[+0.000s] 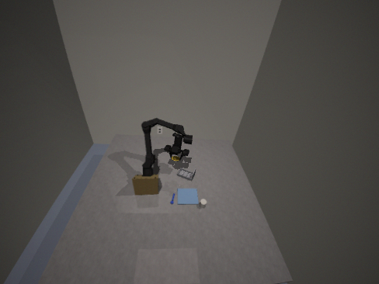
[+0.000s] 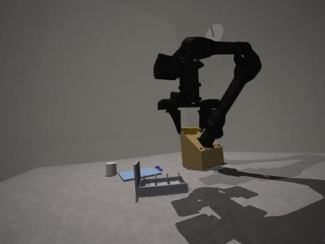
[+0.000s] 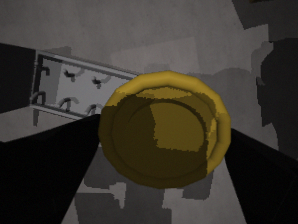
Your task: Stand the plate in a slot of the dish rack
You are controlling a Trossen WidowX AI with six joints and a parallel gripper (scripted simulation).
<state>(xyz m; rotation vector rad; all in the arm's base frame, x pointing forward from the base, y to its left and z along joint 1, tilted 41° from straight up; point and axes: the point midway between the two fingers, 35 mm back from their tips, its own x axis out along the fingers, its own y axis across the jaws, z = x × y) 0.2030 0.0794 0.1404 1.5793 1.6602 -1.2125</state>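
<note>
The grey dish rack is 130 mm below my gripper tip, 100 mm ahead of it and 20 mm to the right of it. The rest, counted from my gripper tip: blue spoon: 260 mm to the right, 150 mm below; yellow plate: 10 mm above; white cup: 290 mm to the right, 220 mm ahead, 130 mm below.
</note>
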